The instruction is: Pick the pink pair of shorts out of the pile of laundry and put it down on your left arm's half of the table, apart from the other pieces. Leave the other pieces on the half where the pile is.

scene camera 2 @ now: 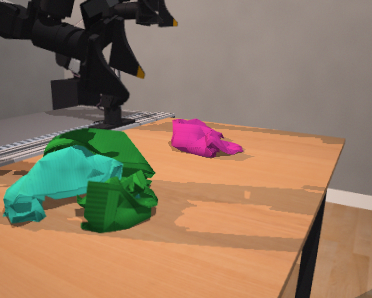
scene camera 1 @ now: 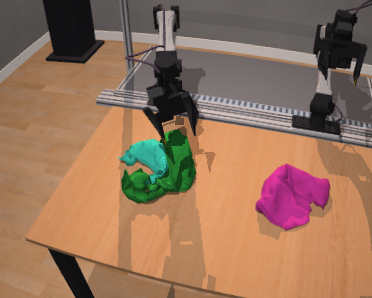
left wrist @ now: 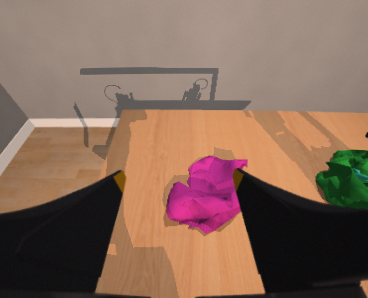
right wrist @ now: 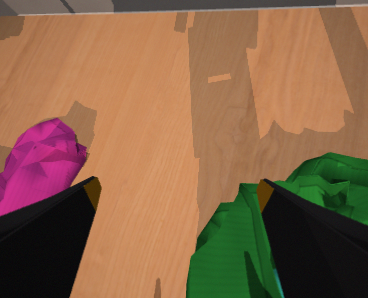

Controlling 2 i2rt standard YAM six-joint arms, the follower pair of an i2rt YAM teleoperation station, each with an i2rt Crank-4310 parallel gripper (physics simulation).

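The pink shorts [scene camera 1: 290, 197] [scene camera 2: 195, 137] [left wrist: 210, 195] [right wrist: 40, 160] lie crumpled on the table [scene camera 1: 225, 250], at the right in scene camera 1, apart from the pile. The pile is green cloth [scene camera 1: 181, 170] [scene camera 2: 120, 202] [left wrist: 345, 187] [right wrist: 225, 255] with a cyan piece [scene camera 1: 147, 152] [scene camera 2: 70, 172] on and beside it. My right gripper [scene camera 1: 179, 138] [scene camera 2: 132, 87] [right wrist: 179, 182] is open and empty above the back edge of the green cloth. My left gripper [scene camera 1: 341, 78] [left wrist: 179, 172] is open and empty, raised behind the shorts in scene camera 1.
A metal rail [scene camera 1: 250, 119] runs along the table's back edge in scene camera 1, with the arm bases behind it. A black stand [scene camera 1: 72, 30] is on the floor at the back left. The table's front edge crosses the bottom of that view.
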